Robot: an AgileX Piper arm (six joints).
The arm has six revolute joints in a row. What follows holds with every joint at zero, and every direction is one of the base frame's.
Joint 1 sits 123 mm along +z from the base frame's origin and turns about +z.
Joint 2 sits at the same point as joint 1 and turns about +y.
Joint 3 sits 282.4 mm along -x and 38.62 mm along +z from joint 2 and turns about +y.
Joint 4 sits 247.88 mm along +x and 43.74 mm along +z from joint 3 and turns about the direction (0.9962, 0, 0.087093).
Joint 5 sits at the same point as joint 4 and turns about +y.
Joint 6 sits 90.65 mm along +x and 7.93 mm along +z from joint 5 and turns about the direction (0.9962, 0, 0.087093).
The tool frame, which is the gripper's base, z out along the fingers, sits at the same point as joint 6; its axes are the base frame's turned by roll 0, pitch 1.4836 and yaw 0 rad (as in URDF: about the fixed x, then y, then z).
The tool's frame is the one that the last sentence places.
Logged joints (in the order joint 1, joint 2, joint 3, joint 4, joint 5, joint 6), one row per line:
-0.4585 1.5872 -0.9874 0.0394 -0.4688 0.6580
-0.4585 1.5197 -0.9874 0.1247 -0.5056 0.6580
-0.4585 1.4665 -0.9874 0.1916 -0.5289 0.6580
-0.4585 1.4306 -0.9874 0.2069 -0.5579 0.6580
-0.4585 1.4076 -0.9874 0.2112 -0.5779 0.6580
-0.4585 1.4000 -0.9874 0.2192 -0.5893 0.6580
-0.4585 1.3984 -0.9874 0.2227 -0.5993 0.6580
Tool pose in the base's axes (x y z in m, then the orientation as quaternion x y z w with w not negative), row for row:
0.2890 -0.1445 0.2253 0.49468 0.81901 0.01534 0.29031
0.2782 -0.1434 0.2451 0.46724 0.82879 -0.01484 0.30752
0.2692 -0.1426 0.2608 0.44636 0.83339 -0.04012 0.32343
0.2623 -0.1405 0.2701 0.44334 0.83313 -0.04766 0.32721
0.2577 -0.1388 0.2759 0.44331 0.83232 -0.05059 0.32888
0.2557 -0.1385 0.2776 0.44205 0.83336 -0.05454 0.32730
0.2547 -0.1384 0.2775 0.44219 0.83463 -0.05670 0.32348
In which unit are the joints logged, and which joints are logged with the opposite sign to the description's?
The joints are logged in radians. Opposite sign: joint 4, joint 5.
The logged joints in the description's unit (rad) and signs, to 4 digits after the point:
-0.4585 1.5872 -0.9874 -0.0394 0.4688 0.6580
-0.4585 1.5197 -0.9874 -0.1247 0.5056 0.6580
-0.4585 1.4665 -0.9874 -0.1916 0.5289 0.6580
-0.4585 1.4306 -0.9874 -0.2069 0.5579 0.6580
-0.4585 1.4076 -0.9874 -0.2112 0.5779 0.6580
-0.4585 1.4000 -0.9874 -0.2192 0.5893 0.6580
-0.4585 1.3984 -0.9874 -0.2227 0.5993 0.6580

